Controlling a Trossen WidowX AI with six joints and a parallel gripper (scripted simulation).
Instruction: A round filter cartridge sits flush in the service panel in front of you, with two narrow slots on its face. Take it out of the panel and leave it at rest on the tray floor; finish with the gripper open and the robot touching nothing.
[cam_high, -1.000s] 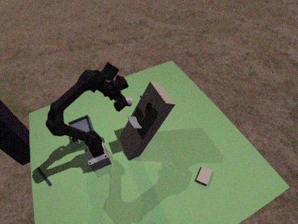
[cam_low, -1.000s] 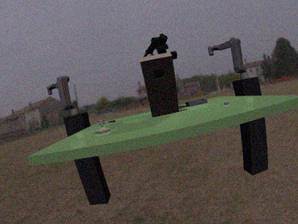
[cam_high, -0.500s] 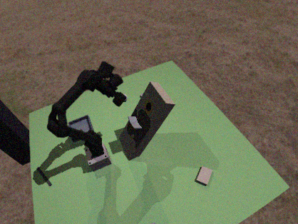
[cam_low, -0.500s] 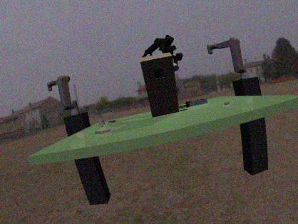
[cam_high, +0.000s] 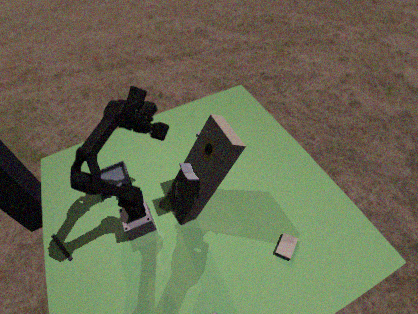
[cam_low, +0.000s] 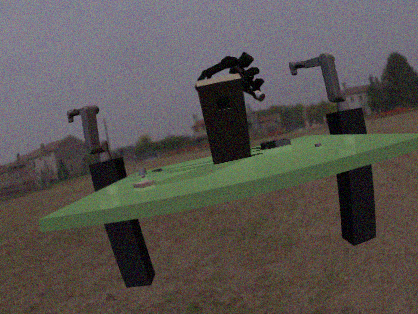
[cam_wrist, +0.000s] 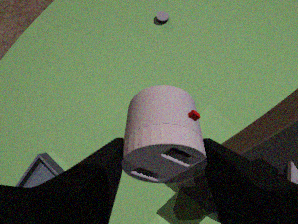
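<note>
Now: gripper tip 27 cm above the grey framed box, 26 cm past it and 10 cm to the right of it. Also, from my gripper tip: small tan block 57 cm to the right, 28 cm ahead, 27 cm below; then round filter cartridge right at my gripper tip.
</note>
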